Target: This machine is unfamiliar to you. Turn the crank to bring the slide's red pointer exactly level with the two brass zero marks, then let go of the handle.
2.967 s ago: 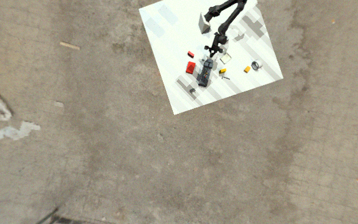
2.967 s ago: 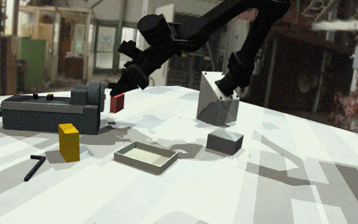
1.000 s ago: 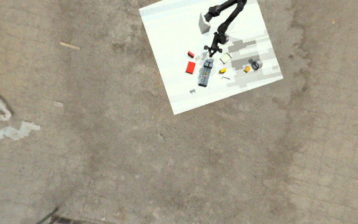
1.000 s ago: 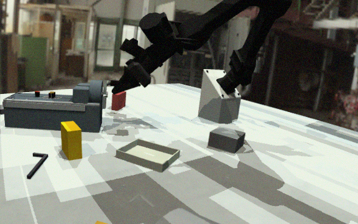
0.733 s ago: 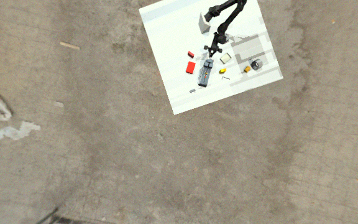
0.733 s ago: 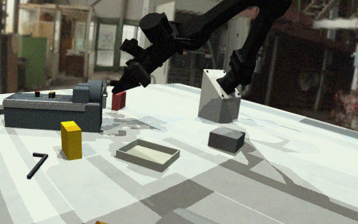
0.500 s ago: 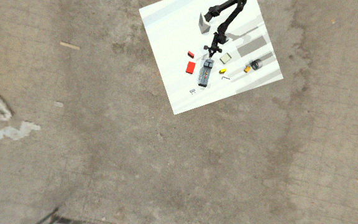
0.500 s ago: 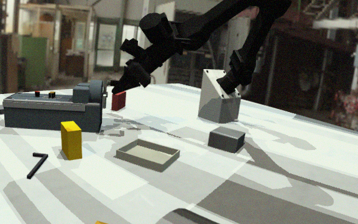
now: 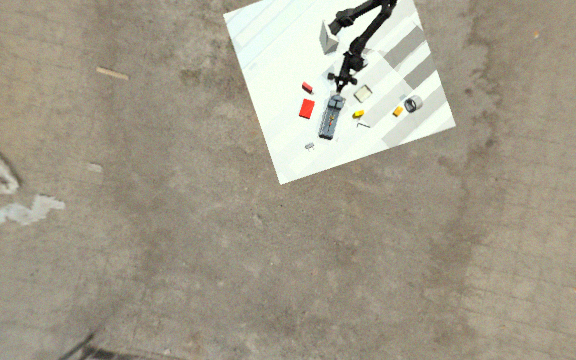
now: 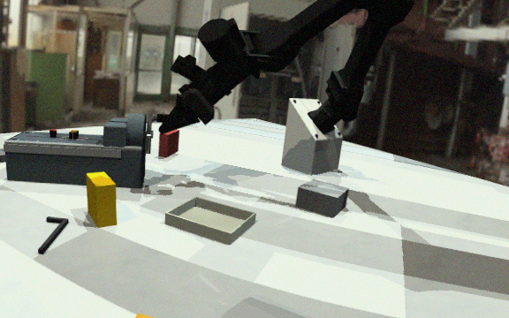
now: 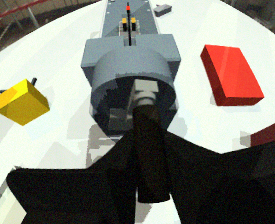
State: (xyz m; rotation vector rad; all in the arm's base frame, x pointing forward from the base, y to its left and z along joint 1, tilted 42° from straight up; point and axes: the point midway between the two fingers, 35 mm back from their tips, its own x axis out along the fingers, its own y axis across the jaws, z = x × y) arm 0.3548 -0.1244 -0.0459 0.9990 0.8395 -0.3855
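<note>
My gripper tip is now 1 cm past the dark crank handle, 1 cm to the right of it and 2 cm below it. From my gripper tip the other things lie so: red pointer (16 cm ahead, 13 cm to the right, 1 cm below); shallow grey tray (6 cm ahead, 20 cm to the left, 9 cm below); yellow block (18 cm ahead, 9 cm to the left, 6 cm below).
</note>
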